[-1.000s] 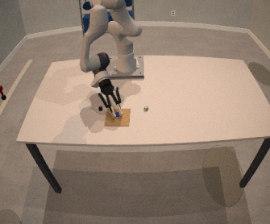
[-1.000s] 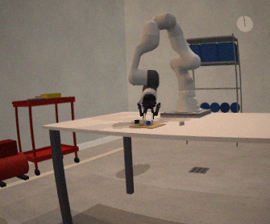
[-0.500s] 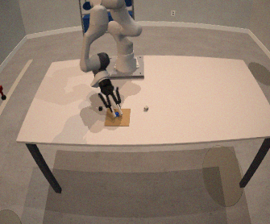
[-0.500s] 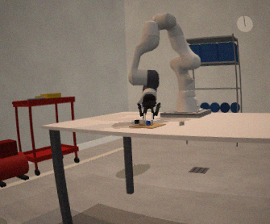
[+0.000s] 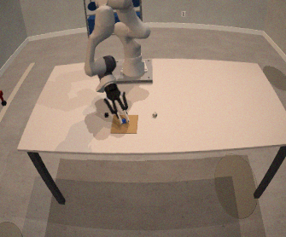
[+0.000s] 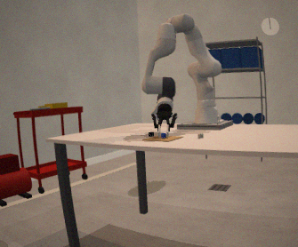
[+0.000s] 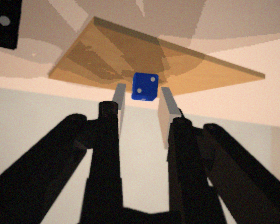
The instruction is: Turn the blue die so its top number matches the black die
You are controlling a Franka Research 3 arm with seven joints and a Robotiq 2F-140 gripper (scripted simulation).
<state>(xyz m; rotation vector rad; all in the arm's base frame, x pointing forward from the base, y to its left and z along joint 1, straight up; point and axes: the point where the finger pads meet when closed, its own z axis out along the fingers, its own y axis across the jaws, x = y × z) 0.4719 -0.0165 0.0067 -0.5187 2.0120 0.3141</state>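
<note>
The blue die is 20 mm below my hand and 10 mm ahead of it. The rest, counted from my hand: white die (170 mm to the left, 50 mm behind, 30 mm below); tan mat (30 mm below, 20 mm ahead, 10 mm to the left); black die (100 mm to the right, 40 mm behind, 30 mm below).
</note>
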